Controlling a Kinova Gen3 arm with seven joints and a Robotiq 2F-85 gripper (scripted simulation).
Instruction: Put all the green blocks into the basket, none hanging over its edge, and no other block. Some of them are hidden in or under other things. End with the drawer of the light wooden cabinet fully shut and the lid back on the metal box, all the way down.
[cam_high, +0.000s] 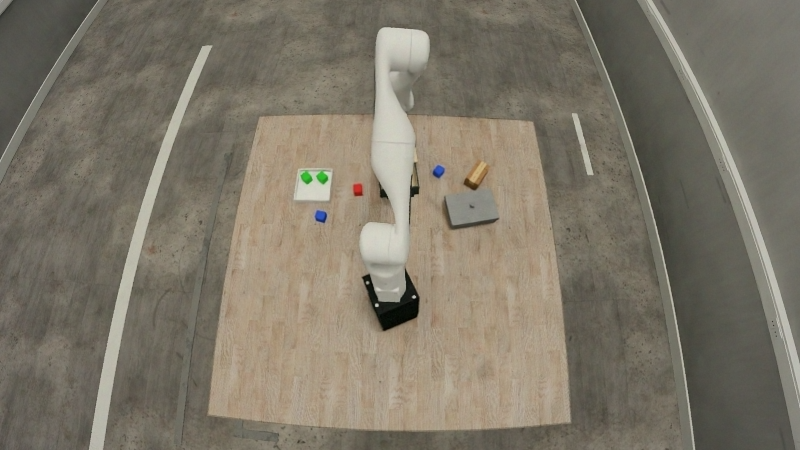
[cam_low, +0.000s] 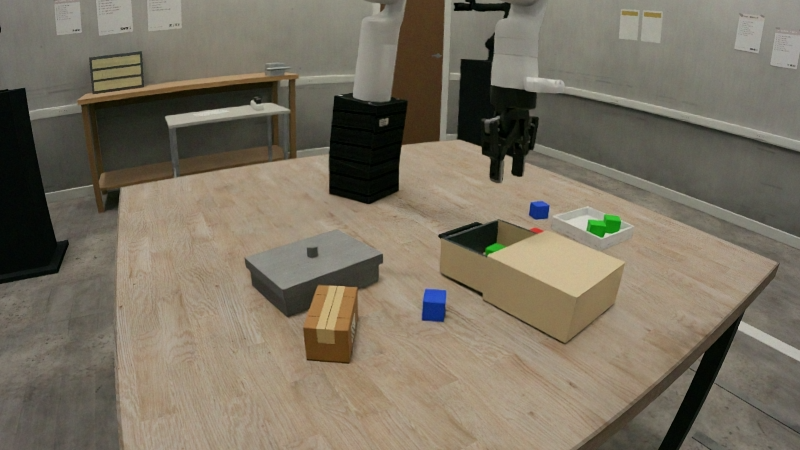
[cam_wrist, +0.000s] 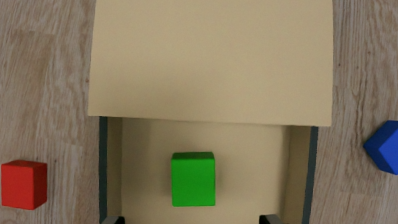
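Right now the drawer is 15 cm below my hand and 1 cm to the right of it. Also, from my hand: light wooden cabinet (15 cm below, 7 cm ahead); lid (30 cm to the right, 14 cm below, 11 cm behind); red block (17 cm below, 15 cm to the left, 4 cm behind).
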